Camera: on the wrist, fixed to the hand. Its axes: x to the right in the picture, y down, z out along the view.
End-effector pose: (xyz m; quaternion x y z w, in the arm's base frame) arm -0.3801 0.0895 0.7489 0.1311 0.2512 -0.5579 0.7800
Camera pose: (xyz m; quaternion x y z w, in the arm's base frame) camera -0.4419 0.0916 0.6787 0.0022 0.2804 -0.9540 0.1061
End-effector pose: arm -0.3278 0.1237 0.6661 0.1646 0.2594 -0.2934 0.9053
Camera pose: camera -0.3735 0.1083 0.5860 0.0101 0.3375 -0.8613 0.3798
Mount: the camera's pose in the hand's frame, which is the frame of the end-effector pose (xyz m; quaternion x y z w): 0.0206 -0.0518 -0.0751 0.0710 0.0682 -0.7212 0.6857
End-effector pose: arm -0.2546 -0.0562 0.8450 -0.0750 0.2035 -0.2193 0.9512
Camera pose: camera -0.2893 -0.1157 0.7817 -0.1157 0.1348 -0.8560 0.4855
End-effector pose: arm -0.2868 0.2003 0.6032 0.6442 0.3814 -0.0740 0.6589
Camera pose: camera -0.3335 0.2682 0.5589 0.2185 0.7658 -0.5091 0.3267
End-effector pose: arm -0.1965 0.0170 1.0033 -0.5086 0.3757 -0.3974 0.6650
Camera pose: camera -0.2637 -0.0388 1.0368 -0.5454 -0.0920 -0.8135 0.1799
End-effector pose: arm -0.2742 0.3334 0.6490 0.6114 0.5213 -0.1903 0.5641
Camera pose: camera -0.3371 0.3995 0.6285 0.0963 0.8234 -0.5326 0.1706
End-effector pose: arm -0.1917 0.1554 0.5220 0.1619 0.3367 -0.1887 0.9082
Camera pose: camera -0.2420 0.1368 0.4454 -0.0545 0.3962 -0.7972 0.4522
